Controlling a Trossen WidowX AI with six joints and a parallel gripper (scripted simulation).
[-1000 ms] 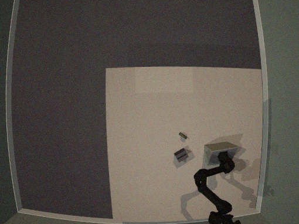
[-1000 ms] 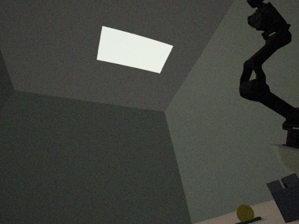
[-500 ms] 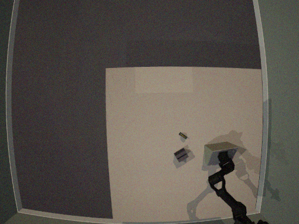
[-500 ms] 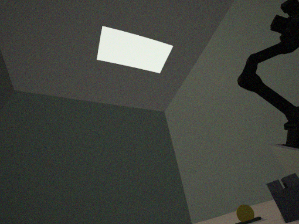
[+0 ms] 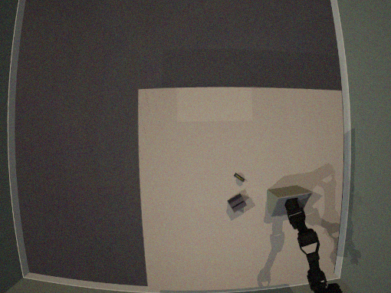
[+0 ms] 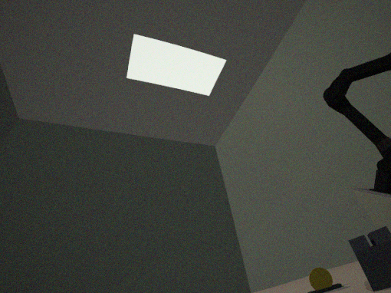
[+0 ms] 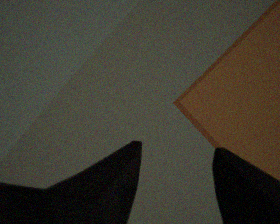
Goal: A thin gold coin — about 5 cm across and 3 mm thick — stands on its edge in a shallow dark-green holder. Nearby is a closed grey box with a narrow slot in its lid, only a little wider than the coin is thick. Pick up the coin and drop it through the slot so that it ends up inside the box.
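My gripper tip is now 67 cm to the left of the gold coin, 44 cm above it and 39 cm short of it.
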